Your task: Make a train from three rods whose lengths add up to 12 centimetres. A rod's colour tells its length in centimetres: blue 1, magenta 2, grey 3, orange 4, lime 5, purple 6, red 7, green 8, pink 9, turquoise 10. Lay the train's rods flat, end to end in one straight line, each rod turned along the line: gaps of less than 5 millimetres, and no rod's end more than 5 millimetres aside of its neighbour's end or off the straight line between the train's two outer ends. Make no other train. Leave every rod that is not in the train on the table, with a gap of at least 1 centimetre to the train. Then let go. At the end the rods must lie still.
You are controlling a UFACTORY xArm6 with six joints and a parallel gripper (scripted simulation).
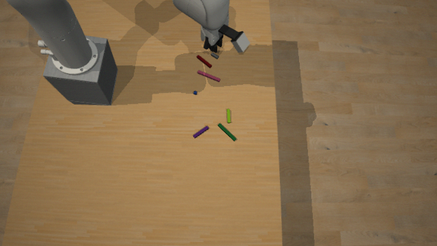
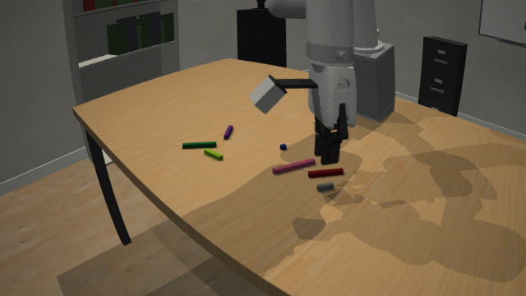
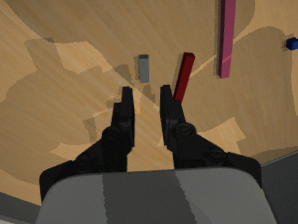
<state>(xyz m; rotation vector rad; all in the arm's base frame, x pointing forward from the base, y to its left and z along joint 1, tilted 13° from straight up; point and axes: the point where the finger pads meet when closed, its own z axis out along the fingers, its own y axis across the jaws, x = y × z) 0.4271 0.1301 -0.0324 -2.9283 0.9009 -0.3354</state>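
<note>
Right now the grey rod is 80 mm below my hand. The rest, counted from my hand: pink rod 90 mm to the right, 80 mm below, 20 mm behind; then blue rod 160 mm to the right, 80 mm below, 70 mm behind; then red rod 80 mm below, 40 mm behind, 20 mm to the right.
</note>
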